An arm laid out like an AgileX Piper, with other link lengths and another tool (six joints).
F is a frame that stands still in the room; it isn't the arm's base.
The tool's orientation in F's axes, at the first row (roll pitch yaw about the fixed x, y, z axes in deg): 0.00 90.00 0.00
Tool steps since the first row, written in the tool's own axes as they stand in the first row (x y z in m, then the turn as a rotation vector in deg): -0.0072 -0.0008 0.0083 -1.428 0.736 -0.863; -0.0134 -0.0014 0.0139 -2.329 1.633 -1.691; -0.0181 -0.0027 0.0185 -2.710 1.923 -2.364; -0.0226 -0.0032 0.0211 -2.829 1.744 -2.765; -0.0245 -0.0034 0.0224 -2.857 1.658 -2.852; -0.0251 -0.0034 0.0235 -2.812 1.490 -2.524; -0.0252 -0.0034 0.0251 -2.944 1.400 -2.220; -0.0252 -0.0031 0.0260 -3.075 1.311 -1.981; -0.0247 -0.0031 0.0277 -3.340 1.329 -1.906; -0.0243 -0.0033 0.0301 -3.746 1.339 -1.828
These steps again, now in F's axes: 0.0083 -0.0008 0.0072 -0.863 0.736 1.428; 0.0139 -0.0014 0.0134 -1.691 1.633 2.329; 0.0185 -0.0027 0.0181 -2.364 1.923 2.710; 0.0211 -0.0032 0.0226 -2.765 1.744 2.829; 0.0224 -0.0034 0.0245 -2.852 1.658 2.857; 0.0235 -0.0034 0.0251 -2.524 1.490 2.812; 0.0251 -0.0034 0.0252 -2.220 1.400 2.944; 0.0260 -0.0031 0.0252 -1.981 1.311 3.075; 0.0277 -0.0031 0.0247 -1.906 1.329 3.340; 0.0301 -0.0033 0.0243 -1.828 1.339 3.746
